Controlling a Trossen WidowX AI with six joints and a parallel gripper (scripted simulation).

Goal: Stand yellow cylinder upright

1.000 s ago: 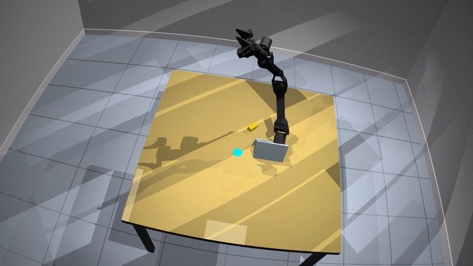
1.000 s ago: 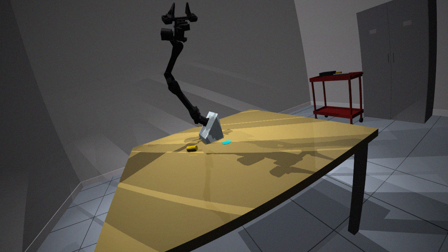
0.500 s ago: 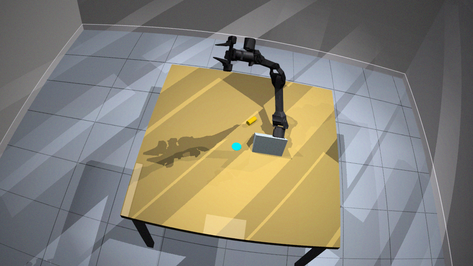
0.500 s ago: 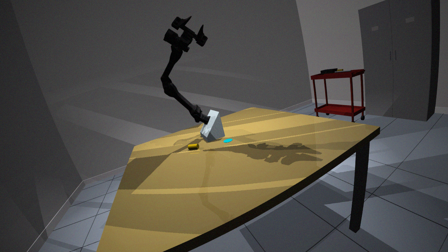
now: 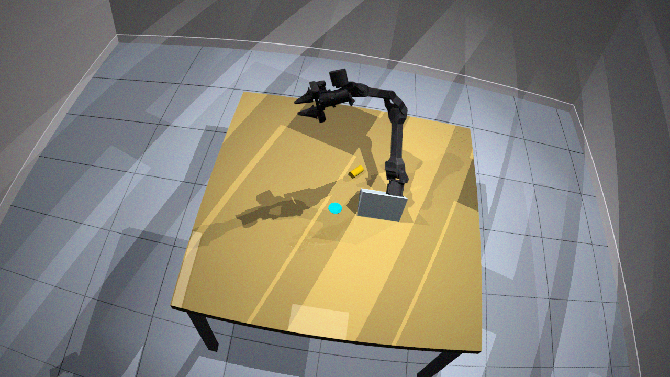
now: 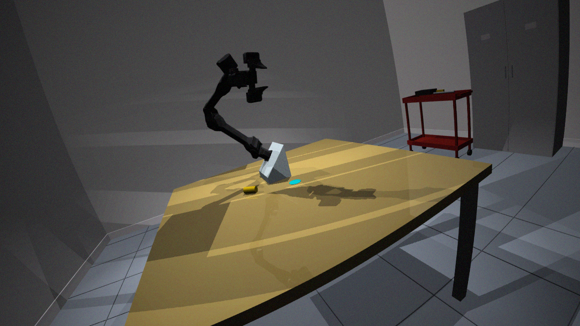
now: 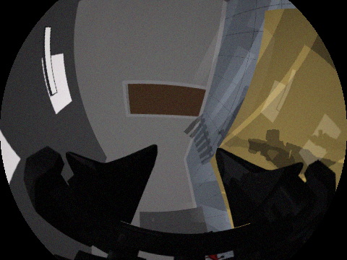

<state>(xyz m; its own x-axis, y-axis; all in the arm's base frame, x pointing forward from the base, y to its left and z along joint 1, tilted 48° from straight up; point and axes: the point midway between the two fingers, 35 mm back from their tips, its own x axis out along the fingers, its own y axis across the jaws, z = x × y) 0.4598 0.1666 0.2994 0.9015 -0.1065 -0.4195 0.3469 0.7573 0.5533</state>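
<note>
The yellow cylinder lies 300 mm behind my gripper tip, 100 mm to the right of it and 470 mm below it. The rest, counted from my gripper tip: cyan circle 200 mm behind, 110 mm to the left, 490 mm below.
</note>
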